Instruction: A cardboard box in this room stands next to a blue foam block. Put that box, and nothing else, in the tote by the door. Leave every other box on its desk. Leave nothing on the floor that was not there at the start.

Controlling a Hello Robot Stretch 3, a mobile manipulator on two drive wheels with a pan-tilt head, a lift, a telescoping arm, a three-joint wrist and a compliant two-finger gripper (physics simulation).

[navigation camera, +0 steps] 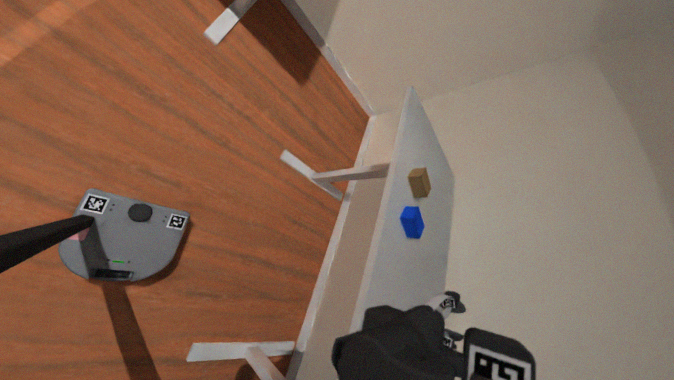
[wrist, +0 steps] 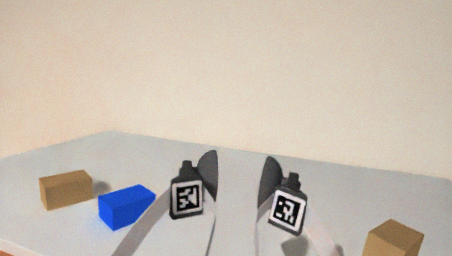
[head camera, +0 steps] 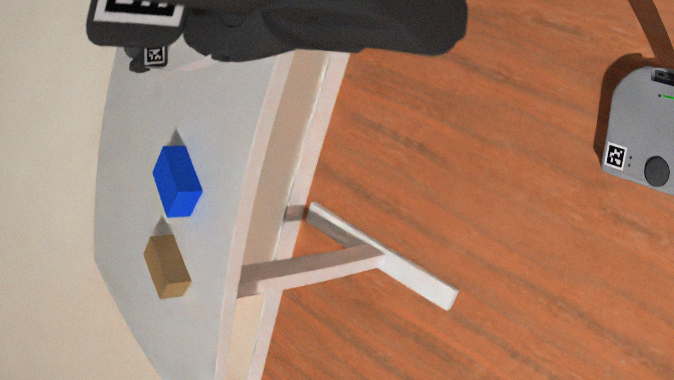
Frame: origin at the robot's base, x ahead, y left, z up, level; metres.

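Seen in the pictures: gripper, between the fingertips: [navigation camera: 453, 317]; robot's base, origin of its link: [navigation camera: 140, 211] [head camera: 655, 170].
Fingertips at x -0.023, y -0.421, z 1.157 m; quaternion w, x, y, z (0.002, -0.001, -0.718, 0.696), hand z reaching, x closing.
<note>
Pixels of each thing's top centre, then the offset from my fingertips to it. "*": a spot on its surface instead. Level surfaces: height alone.
- brown cardboard box, centre of its top: [head camera: 154, 268] [navigation camera: 426, 182] 0.156 m down, 0.362 m ahead, 0.240 m right
- blue foam block, centre of its top: [head camera: 164, 181] [navigation camera: 419, 222] 0.161 m down, 0.208 m ahead, 0.219 m right
- grey-white desk, height of its surface: 0.206 m down
- desk's splayed foot, a spot on its surface: [head camera: 417, 280] [navigation camera: 299, 165] * 1.131 m down, 0.595 m ahead, 0.313 m right
- white foot, a spot on its surface: [navigation camera: 222, 26] * 1.131 m down, 1.152 m ahead, 0.479 m left
A brown cardboard box [head camera: 167, 267] [navigation camera: 419, 182] [wrist: 66, 190] stands beside a blue foam block [head camera: 177, 182] [navigation camera: 412, 222] [wrist: 126, 206], with a small gap, on a grey-white desk [head camera: 210, 110] [navigation camera: 400, 265] [wrist: 150, 160]. A second brown box [wrist: 392, 242] is at the lower right of the wrist view, partly cut off, on the same desk. My gripper [navigation camera: 452, 320] [wrist: 239, 171] is open with no object between its fingers. It is over the desk, between the blue block and the second box in the wrist view. In the head view one fingertip shows; the wrist hides the rest. The tote does not show.
My base [head camera: 635, 130] [navigation camera: 145, 240] is on the wooden floor, apart from the desk. The desk's splayed foot [head camera: 417, 280] [navigation camera: 297, 164] reaches out over the floor. Another white foot [navigation camera: 222, 26] shows at the top of the navigation view. A wall [wrist: 225, 75] rises behind the desk.
</note>
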